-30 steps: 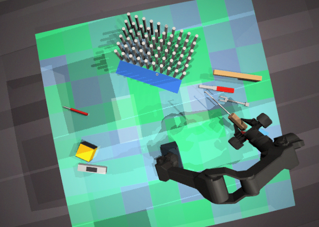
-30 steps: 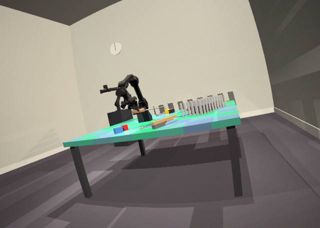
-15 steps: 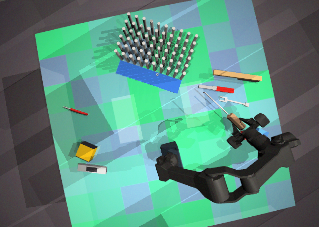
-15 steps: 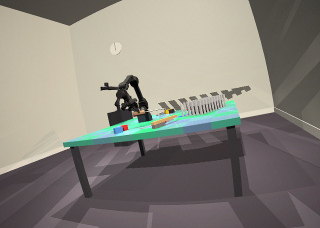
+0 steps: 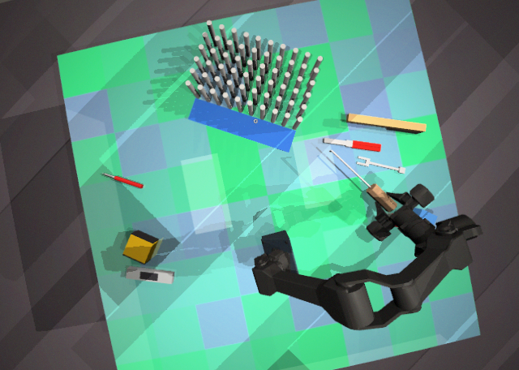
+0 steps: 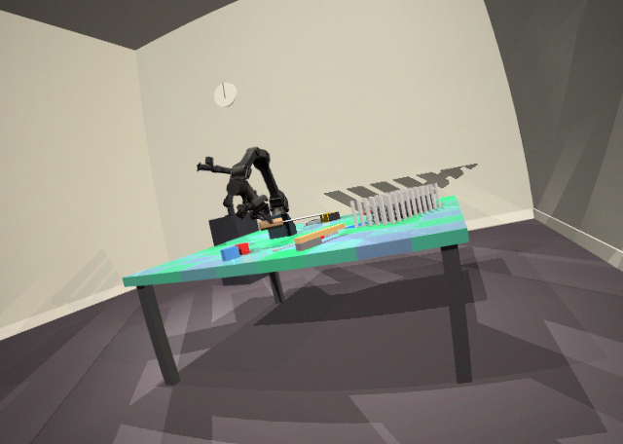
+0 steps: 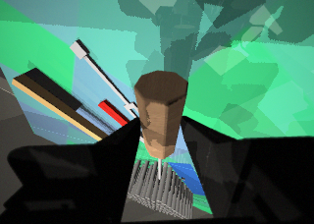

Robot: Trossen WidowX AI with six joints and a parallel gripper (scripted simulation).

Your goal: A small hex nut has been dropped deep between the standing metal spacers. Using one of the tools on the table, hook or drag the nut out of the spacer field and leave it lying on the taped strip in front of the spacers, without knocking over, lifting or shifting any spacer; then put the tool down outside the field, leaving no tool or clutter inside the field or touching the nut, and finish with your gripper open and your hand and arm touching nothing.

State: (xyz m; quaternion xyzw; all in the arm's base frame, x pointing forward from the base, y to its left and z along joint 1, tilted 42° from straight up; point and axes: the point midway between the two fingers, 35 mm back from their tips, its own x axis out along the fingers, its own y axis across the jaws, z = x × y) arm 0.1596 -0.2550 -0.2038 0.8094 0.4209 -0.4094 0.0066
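My gripper tip is 80 mm short of the wire hook tool, 70 mm to the right of it and 10 mm above it. Also, from my gripper tip: red block 90 mm behind, 100 mm to the right, 70 mm below; grey fork tool 100 mm ahead, 60 mm to the right, 80 mm below; blue cube 90 mm behind, 180 mm to the right, 70 mm below.
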